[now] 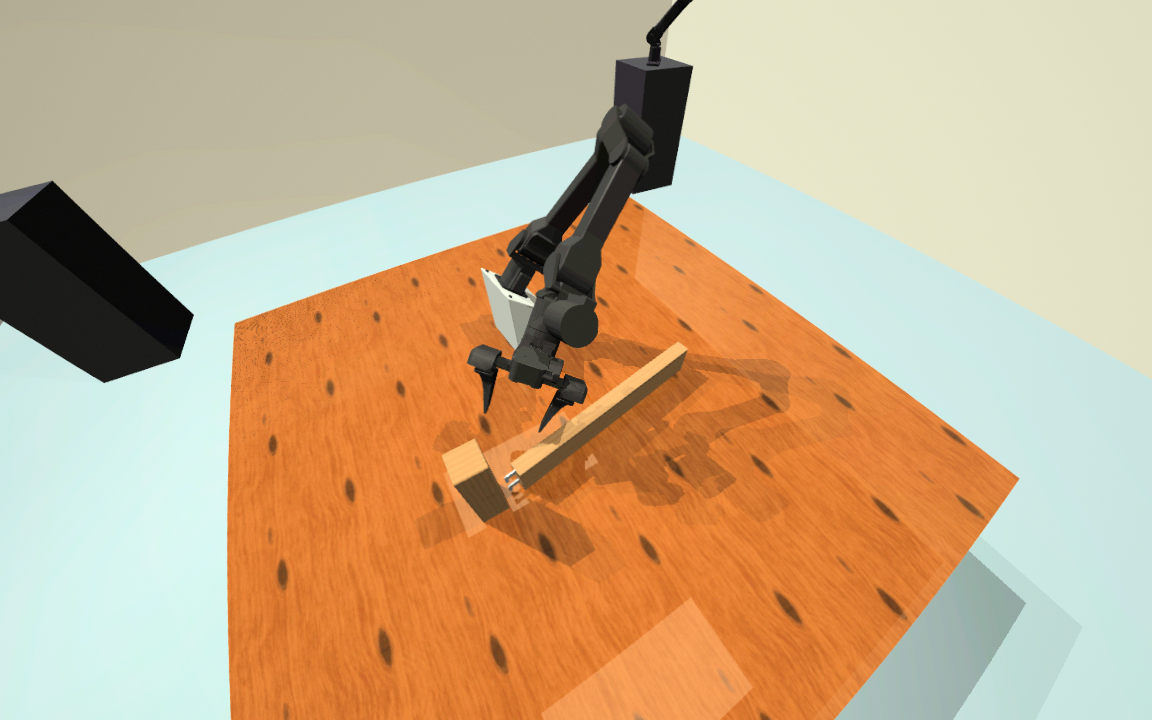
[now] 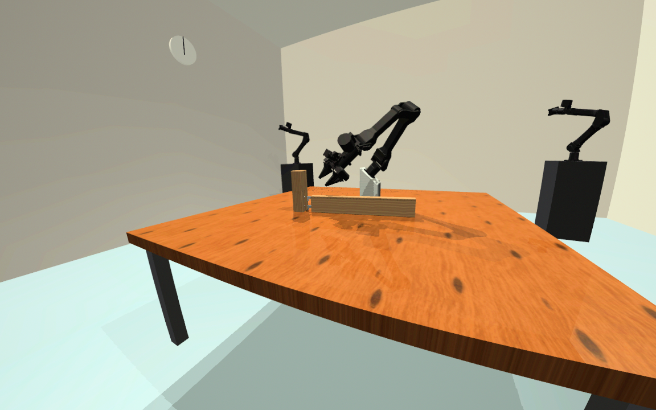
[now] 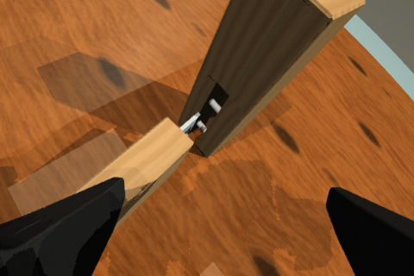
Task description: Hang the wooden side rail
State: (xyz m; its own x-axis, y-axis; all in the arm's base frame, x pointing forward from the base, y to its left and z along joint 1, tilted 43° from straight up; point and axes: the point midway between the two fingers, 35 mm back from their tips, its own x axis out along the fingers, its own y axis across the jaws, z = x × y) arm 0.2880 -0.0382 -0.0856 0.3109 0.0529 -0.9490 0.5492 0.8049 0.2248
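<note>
Right now the headboard post is 8 cm to the right of my gripper tip, 6 cm ahead of it and 5 cm below it.
</note>
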